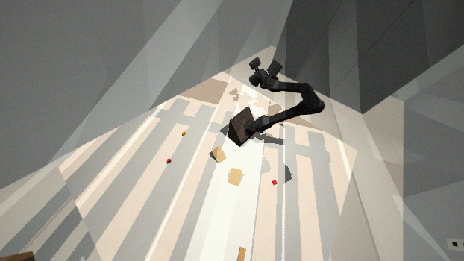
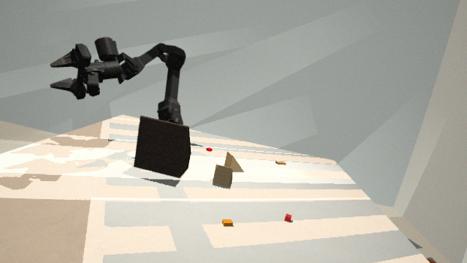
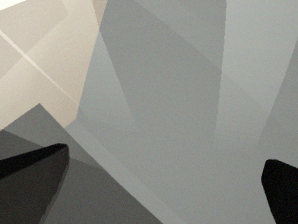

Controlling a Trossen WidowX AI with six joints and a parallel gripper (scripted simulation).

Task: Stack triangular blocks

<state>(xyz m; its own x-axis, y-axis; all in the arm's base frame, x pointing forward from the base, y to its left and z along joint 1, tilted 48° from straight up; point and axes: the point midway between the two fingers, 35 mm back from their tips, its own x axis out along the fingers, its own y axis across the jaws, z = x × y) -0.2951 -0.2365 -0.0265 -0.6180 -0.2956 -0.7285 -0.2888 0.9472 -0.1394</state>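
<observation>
The tan triangular block is 570 mm ahead of my gripper tip, 320 mm to the left of it and 250 mm below it. From my gripper tip the other things lie so: brown piece 800 mm ahead, 550 mm to the left, 270 mm below.
</observation>
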